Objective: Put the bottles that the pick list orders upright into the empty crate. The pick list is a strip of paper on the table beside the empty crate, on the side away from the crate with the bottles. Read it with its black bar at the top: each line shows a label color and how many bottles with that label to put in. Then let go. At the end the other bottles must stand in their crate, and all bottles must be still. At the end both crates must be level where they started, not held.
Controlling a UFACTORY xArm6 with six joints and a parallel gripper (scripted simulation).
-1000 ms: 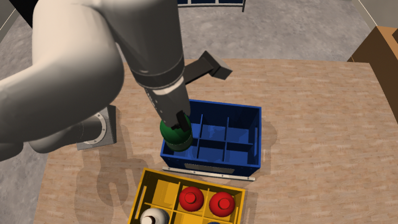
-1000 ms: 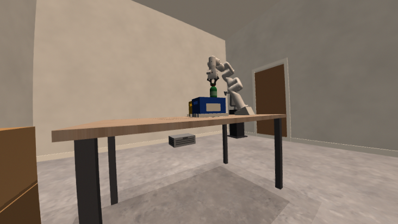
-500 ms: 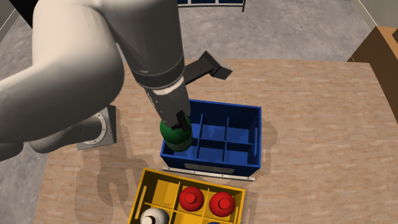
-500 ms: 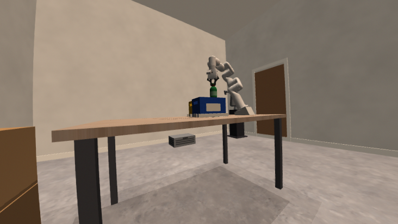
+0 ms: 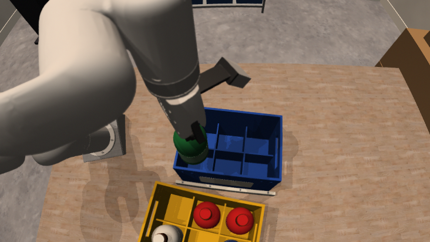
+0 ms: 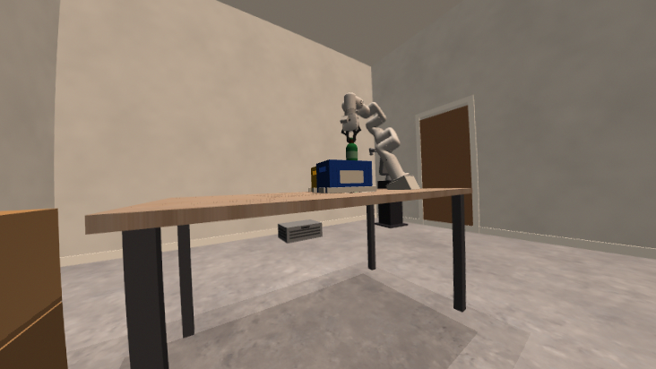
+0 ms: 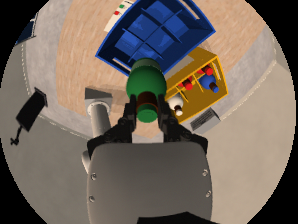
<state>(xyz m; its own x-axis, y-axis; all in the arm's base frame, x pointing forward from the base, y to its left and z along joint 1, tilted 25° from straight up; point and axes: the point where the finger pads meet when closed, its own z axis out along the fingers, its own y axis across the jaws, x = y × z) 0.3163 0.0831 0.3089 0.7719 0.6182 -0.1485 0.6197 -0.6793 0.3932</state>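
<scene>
My hand is 70 mm above the green-capped bottle. From my hand the other things lie so: yellow crate (40 mm ahead, 190 mm to the right, 250 mm below); red bottle (130 mm ahead, 160 mm to the right, 240 mm below); blue crate (90 mm ahead, 40 mm to the left, 250 mm below).
</scene>
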